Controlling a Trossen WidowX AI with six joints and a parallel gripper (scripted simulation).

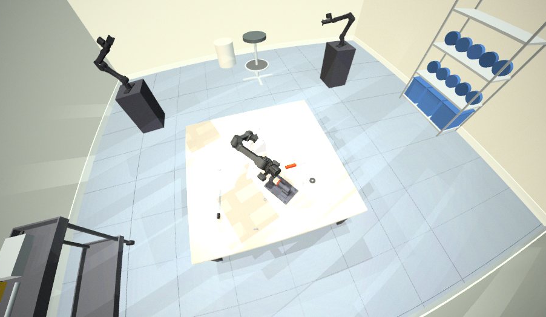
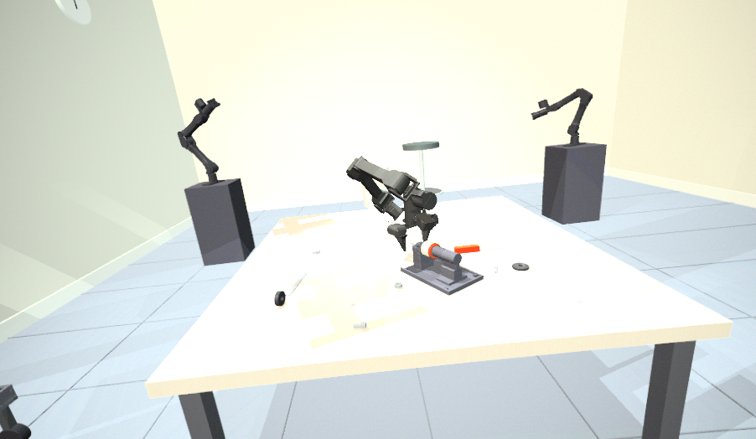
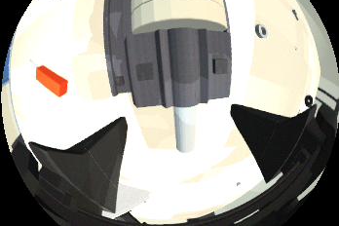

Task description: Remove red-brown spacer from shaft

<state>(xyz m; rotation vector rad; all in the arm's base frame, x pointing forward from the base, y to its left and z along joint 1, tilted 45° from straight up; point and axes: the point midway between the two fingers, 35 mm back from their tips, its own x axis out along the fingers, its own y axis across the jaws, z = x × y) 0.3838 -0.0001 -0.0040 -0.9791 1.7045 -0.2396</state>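
Right now the pale shaft is 40 mm ahead of my gripper tip, 20 mm to the left of it and 20 mm above it. The rest, counted from my gripper tip: thin rod: 410 mm to the right, 60 mm below, 40 mm ahead; cream spacer: 80 mm ahead, 40 mm to the left, 20 mm above; red-brown spacer: 90 mm ahead, 50 mm to the left, 20 mm above.
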